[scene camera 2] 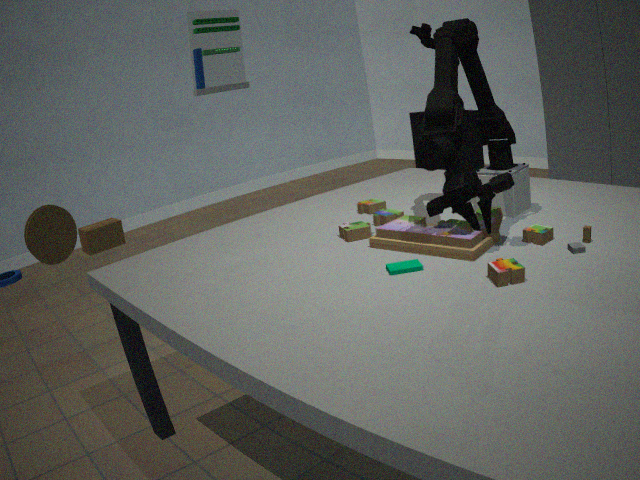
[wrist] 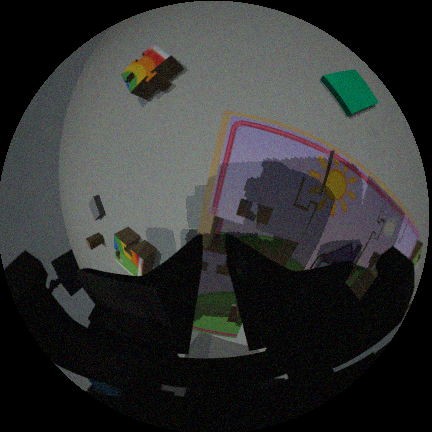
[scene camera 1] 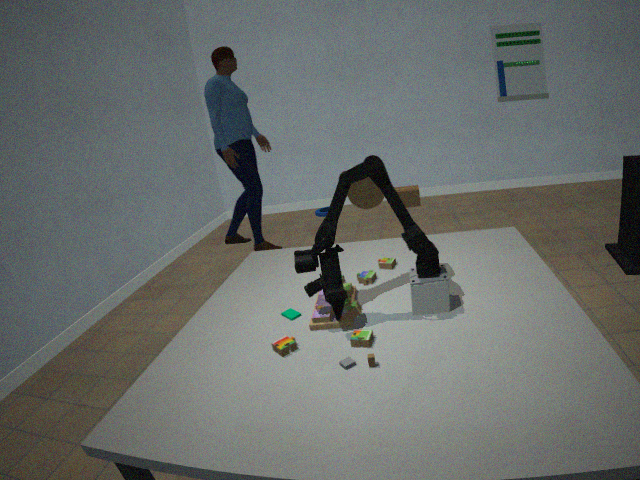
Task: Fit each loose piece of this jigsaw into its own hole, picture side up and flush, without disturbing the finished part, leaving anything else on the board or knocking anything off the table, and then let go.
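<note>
The jigsaw board (scene camera 1: 322,325) (scene camera 2: 423,248) (wrist: 282,144) lies mid-table; its picture shows a lilac sky, a sun and grass. My gripper (scene camera 1: 343,311) (scene camera 2: 481,223) (wrist: 213,239) is shut on a grass-green jigsaw piece (scene camera 1: 352,301) (scene camera 2: 494,216) (wrist: 214,316) and holds it low at the board's near corner, tilted; I cannot tell whether it sits in a hole. Loose pieces lie around the board: a rainbow piece (scene camera 1: 285,345) (scene camera 2: 506,271) (wrist: 151,72), a second one (scene camera 1: 362,337) (scene camera 2: 538,234) (wrist: 132,250), and others behind the board (scene camera 1: 367,276) (scene camera 1: 387,262) (scene camera 2: 354,230) (scene camera 2: 371,206).
A flat green tile (scene camera 1: 290,313) (scene camera 2: 404,267) (wrist: 349,90) lies beside the board. A small grey block (scene camera 1: 348,363) (wrist: 97,207) and a small brown block (scene camera 1: 371,360) (wrist: 95,240) lie nearby. The arm's grey base (scene camera 1: 430,295) stands behind. A person (scene camera 1: 234,143) stands on the floor beyond the table.
</note>
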